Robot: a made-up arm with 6 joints. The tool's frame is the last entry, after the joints.
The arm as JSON. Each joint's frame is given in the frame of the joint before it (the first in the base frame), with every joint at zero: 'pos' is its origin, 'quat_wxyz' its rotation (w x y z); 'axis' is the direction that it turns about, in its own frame. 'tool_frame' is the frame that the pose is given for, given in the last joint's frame.
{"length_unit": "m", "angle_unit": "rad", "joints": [
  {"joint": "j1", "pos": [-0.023, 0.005, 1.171], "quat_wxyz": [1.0, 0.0, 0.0, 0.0], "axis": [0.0, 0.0, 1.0]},
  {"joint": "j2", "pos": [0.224, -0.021, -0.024], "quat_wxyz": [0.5, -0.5, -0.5, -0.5], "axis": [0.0, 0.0, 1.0]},
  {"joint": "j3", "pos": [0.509, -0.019, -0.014], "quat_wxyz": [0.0, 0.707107, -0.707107, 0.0], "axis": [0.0, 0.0, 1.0]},
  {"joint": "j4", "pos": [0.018, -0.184, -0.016], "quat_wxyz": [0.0, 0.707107, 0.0, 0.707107], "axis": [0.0, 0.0, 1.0]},
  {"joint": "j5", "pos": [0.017, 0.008, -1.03], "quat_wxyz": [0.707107, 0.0, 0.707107, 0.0], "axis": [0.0, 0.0, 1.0]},
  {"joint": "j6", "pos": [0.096, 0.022, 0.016], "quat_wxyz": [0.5, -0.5, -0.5, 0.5], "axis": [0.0, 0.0, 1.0]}
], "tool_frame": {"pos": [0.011, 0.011, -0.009], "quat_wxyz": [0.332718, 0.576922, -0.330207, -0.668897]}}
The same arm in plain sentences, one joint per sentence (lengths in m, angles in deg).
The arm has six revolute joints in a row. What follows holds with every joint at zero, and every direction is one of the base frame's.
The first joint is mounted 0.023 m along -x and 0.005 m along +y and 1.171 m along +z from the base frame's origin and rotates about +z.
The second joint is mounted 0.224 m along +x and 0.021 m along -y and 0.024 m along -z from the first joint and rotates about +y.
The third joint is mounted 0.019 m along -x and 0.014 m along -y and 0.509 m along +z from the second joint and rotates about -y.
The fourth joint is mounted 0.018 m along -x and 0.016 m along +y and 0.184 m along +z from the third joint and rotates about -x.
The fifth joint is mounted 1.03 m along +x and 0.017 m along -y and 0.008 m along +z from the fourth joint and rotates about -y.
The sixth joint is mounted 0.096 m along +x and 0.016 m along -y and 0.022 m along +z from the fifth joint and rotates about -x.
The tool frame, which is the frame that the pose is given for, is mounted 0.009 m along +x and 0.011 m along +y and 0.011 m along +z from the sixth joint; its axes are the base frame's turned by roll 176.3, pitch 6.48 and yaw -56.25 deg (as in URDF: about the fixed x, then y, then z).

